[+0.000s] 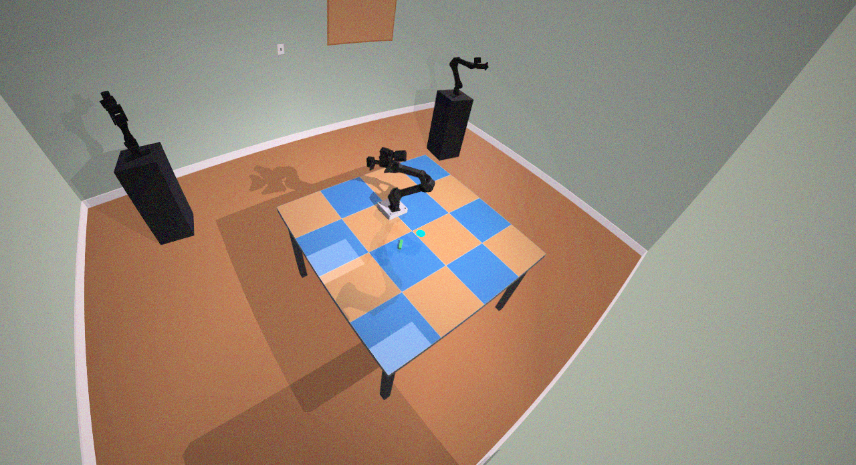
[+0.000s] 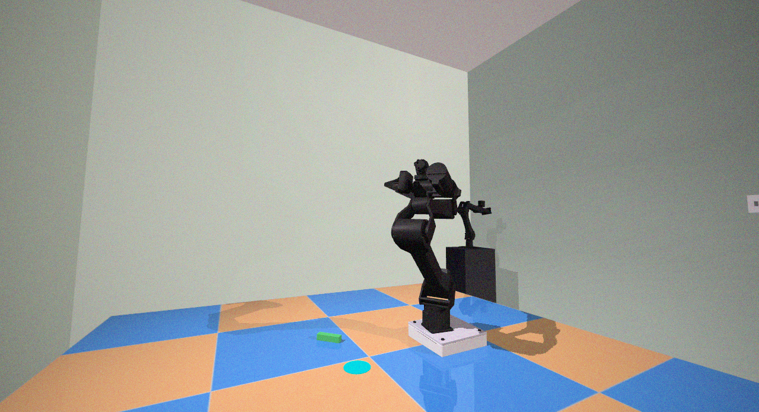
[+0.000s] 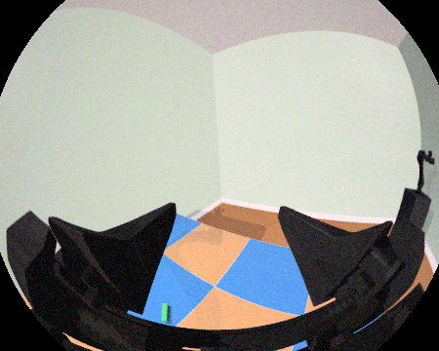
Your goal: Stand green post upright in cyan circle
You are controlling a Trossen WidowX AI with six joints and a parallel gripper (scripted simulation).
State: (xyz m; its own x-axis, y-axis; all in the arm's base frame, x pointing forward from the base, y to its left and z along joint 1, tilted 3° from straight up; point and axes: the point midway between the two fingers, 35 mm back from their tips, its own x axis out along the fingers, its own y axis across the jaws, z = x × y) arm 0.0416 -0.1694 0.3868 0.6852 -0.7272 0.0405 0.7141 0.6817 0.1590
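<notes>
Right now the green post is 420 mm below my gripper tip, 200 mm ahead of it and 80 mm to the left of it. Also, from my gripper tip: cyan circle (430 mm below, 250 mm to the left, 170 mm ahead).
</notes>
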